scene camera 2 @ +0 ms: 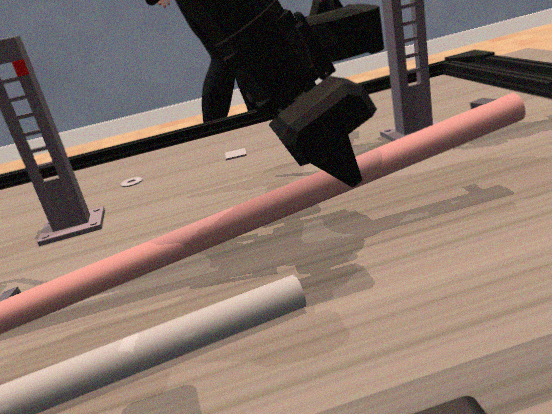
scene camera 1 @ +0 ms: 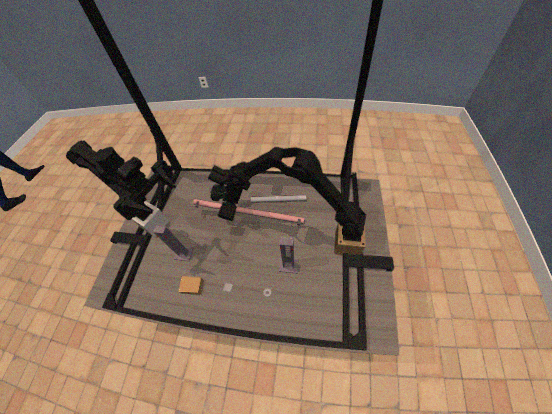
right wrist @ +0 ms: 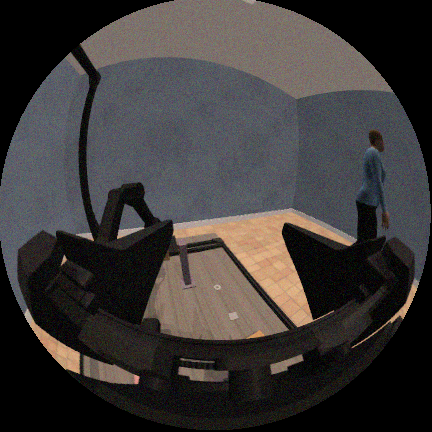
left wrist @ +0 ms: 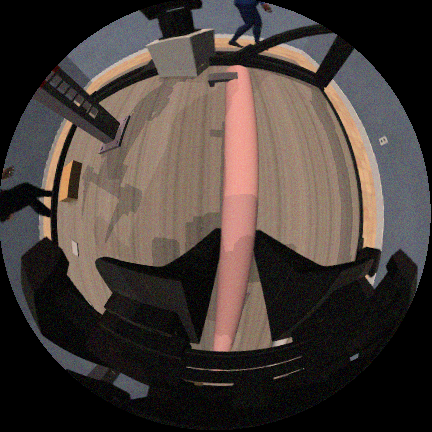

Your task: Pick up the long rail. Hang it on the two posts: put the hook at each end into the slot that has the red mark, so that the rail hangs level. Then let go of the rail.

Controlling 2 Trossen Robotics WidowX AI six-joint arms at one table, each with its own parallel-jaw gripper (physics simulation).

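Frame: origin at the left arm's base, x ahead, y left, z up, level; centimetres.
Seen in the pictures: left gripper, fingertip midpoint: (scene camera 2: 351,178) (scene camera 1: 228,208) (left wrist: 236,234); right gripper, fingertip midpoint: (scene camera 1: 163,198) (right wrist: 229,227); left arm's base, origin of the base link: (scene camera 1: 351,233); right arm's base, origin of the base link: (left wrist: 179,33).
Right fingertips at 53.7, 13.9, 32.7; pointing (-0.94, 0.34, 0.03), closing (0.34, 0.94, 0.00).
Offsets run from my right fingertips to a thing's middle, as dx, dy, dz. "*": to the spot under its first point.
The long pink rail {-11.1, -21.3, -37.7} (scene camera 1: 270,214) (scene camera 2: 225,225) (left wrist: 241,150) is a little above the table, its shadow apart from it. A dark hook {* +10.2, -20.5, -33.6} (left wrist: 222,78) shows near its far end in the left wrist view. My left gripper (scene camera 1: 227,217) (scene camera 2: 356,183) (left wrist: 236,234) is shut on the rail between its ends. One slotted post {-31.4, -2.0, -31.3} (scene camera 1: 287,260) (scene camera 2: 62,202) (right wrist: 185,267) has a red mark {-29.9, -3.3, -23.4} (scene camera 2: 20,67) near its top. The other post {+12.9, -0.3, -31.3} (scene camera 1: 172,242) (scene camera 2: 417,107) (left wrist: 107,132) stands at the left in scene camera 1. My right gripper (right wrist: 229,227) is open and empty, high above the table, away from the rail.
A white rod {-22.5, -32.1, -40.8} (scene camera 1: 278,199) (scene camera 2: 200,332) lies beside the rail. An orange block {+4.3, +12.2, -40.6} (scene camera 1: 190,285) (left wrist: 71,181), a small white square {* -10.1, +10.1, -41.8} (scene camera 1: 228,287) (scene camera 2: 235,154) (right wrist: 233,316) and a white ring {-25.1, +9.7, -42.0} (scene camera 1: 264,293) lie beyond the posts. A black frame (scene camera 1: 225,330) borders the table.
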